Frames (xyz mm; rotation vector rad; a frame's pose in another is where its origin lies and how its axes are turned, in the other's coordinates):
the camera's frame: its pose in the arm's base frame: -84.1 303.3 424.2 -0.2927 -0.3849 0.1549
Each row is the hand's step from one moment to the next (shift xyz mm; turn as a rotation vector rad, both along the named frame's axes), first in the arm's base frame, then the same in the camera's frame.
Working: the arm's base frame: its pose in the camera's frame: -131.6 -163.6 -484.7 0.2927 0.3849 -0.1549

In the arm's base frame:
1: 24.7 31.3 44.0 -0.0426 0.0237 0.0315
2: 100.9 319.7 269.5 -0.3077 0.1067 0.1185
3: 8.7 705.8 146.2 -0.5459 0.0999 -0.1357
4: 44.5 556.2 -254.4 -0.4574 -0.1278 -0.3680
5: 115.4 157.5 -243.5 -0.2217 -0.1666 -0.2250
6: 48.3 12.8 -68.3 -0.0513 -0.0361 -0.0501
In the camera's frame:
1: 44.2 13.7 37.2 -0.0233 0.0167 0.0505
2: 250.8 209.7 279.5 -0.2190 0.0930 0.2520
3: 202.2 621.9 303.3 -0.5266 0.1874 0.1182
4: 65.8 600.9 -103.0 -0.5723 0.0356 -0.1793
5: 53.4 213.6 -221.2 -0.3149 -0.0674 -0.1545
6: 23.2 28.7 -76.1 -0.0717 -0.0139 -0.0334

